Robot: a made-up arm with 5 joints.
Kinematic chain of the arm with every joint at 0, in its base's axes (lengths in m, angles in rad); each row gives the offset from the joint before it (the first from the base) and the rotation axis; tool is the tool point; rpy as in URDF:
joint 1: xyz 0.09 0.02 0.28 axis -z
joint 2: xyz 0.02 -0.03 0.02 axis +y
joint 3: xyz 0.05 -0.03 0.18 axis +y
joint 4: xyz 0.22 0 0.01 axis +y
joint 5: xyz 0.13 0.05 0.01 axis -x
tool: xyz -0.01 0.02 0 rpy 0 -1.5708 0
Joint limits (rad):
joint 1: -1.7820..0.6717
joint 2: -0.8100..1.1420
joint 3: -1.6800..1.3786
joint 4: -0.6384..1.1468
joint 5: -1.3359..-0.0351
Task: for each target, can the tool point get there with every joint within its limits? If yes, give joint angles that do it. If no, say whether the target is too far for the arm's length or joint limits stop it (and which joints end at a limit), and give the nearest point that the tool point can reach.
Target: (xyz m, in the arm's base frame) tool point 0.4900 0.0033 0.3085
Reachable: yes | joints 0.0546 0.2939 -0.0394 0.9466 -0.7097
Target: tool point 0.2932 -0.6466 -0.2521
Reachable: no: too far | nearest point 0.3910 -0.2262 0.0392 | short by 0.521 m
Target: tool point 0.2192 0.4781 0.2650
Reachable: yes | joints -1.2767 0.7023 -0.3893 0.5607 -0.2900
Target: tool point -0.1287 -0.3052 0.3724
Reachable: no: joint limits stop it (at a limit: joint 2, joint 3, joint 4, joint 5) | nearest point -0.1206 -0.2931 0.5579 | short by 0.186 m
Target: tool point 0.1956 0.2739 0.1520
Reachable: yes | joints -1.1468 0.3233 0.7247 0.4089 -0.4224
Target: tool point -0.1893 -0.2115 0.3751
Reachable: no: joint limits stop it (at a limit: joint 2, joint 3, joint 4, joint 5) | nearest point -0.2005 -0.2208 0.5579 | short by 0.183 m
